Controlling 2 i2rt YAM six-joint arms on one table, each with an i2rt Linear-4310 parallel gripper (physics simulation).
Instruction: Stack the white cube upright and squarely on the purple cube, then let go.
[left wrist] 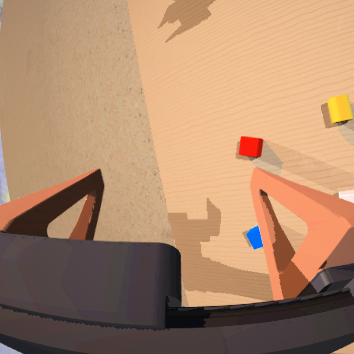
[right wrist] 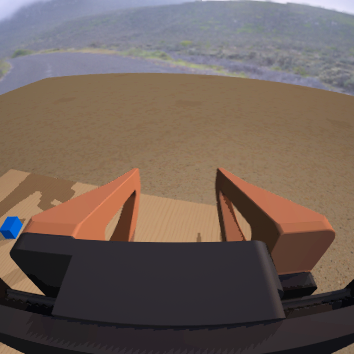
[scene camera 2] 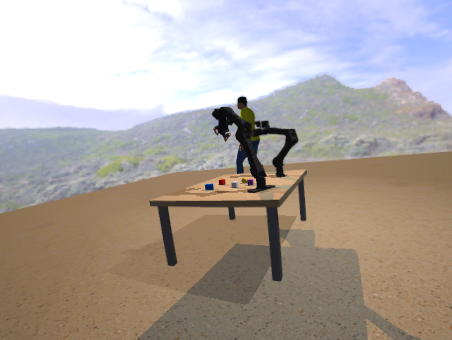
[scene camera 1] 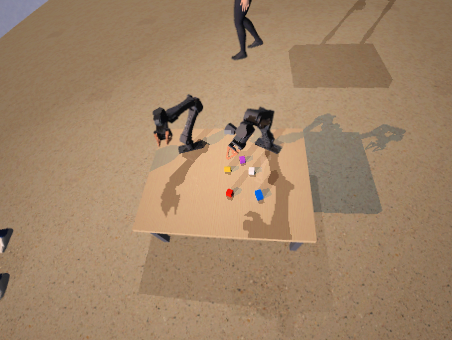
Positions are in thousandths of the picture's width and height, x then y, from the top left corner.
Labels:
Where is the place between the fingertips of my right gripper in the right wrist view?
501, 499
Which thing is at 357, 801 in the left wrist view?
My left gripper.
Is my left gripper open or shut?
Open.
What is my left gripper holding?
Nothing.

